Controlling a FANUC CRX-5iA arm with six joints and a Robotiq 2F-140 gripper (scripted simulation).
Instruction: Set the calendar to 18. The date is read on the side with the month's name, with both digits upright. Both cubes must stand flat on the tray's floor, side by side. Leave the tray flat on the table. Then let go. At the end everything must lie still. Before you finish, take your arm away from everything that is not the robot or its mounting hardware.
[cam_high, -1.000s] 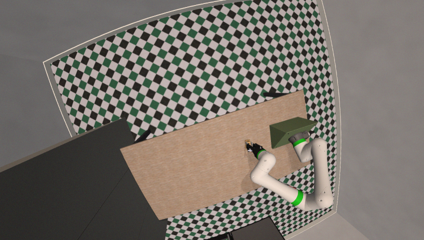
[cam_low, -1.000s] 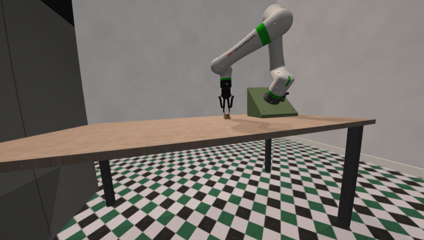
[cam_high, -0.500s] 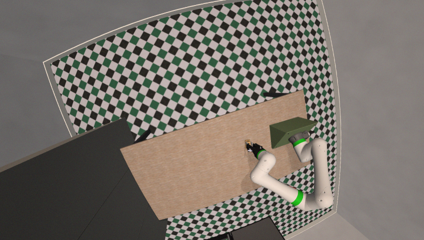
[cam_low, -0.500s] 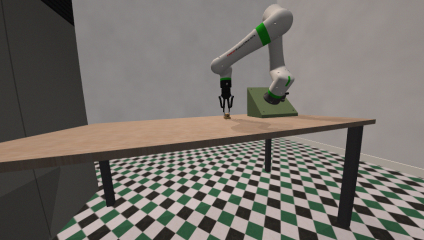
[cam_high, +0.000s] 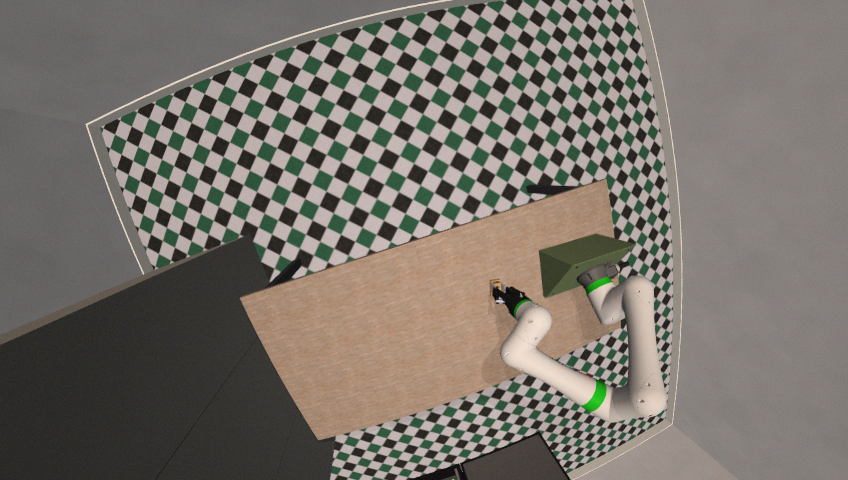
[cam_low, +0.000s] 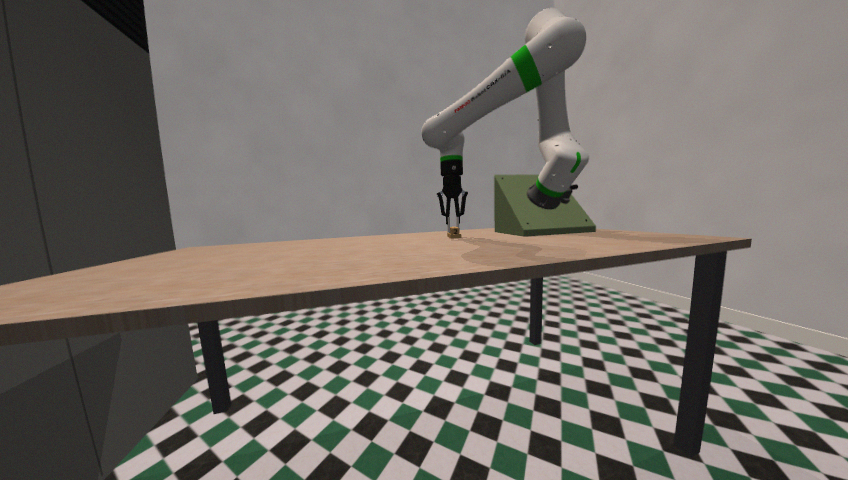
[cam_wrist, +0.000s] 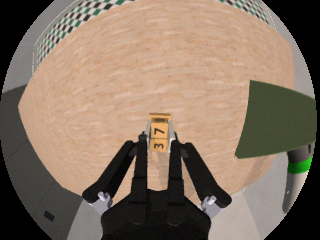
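The tray lies 40 mm below my hand and 20 mm to the left of it.
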